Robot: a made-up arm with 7 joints.
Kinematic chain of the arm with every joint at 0, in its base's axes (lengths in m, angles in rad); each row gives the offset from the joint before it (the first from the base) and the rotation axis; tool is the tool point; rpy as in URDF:
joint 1: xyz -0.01 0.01 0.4 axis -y
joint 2: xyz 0 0.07 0 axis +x
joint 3: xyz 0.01 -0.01 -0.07 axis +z
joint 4: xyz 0.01 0 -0.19 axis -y
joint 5: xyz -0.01 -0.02 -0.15 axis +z
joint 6: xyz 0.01 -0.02 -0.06 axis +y
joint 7: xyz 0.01 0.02 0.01 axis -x
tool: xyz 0 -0.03 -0.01 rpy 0.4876 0.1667 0.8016
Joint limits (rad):
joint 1: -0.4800..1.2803
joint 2: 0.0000..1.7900
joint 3: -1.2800..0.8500
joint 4: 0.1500..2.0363
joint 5: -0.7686..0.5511
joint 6: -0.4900..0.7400
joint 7: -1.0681..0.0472
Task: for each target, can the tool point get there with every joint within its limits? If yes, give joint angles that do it. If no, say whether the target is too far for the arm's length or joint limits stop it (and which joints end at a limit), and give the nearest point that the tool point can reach.
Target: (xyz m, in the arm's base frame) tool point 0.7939 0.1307 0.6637
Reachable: no: too far | nearest point 0.4477 0.1107 0.4629 | short by 0.401 m
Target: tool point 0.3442 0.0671 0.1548
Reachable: yes | joints 0.7006 0.4595 -0.8373 1.1109 -0.5533 0.2998 -0.4262
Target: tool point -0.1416 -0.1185 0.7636
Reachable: no: joint limits stop it (at a limit: joint 2, joint 3, joint 4, joint 7) | nearest point -0.0890 0.1930 0.6183 | short by 0.348 m
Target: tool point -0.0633 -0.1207 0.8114
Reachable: no: joint limits stop it (at a limit: joint 2, joint 3, joint 4, joint 7) | nearest point -0.0400 0.1937 0.6315 | short by 0.363 m
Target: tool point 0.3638 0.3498 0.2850
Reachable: yes | joints 0.8865 0.6976 0.2188 0.5654 -0.4581 0.0255 -0.6195
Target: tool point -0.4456 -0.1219 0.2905
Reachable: no: joint limits stop it (at a limit: joint 1, joint 2, joint 3, joint 7) | nearest point -0.1626 -0.1297 0.0812 | short by 0.352 m
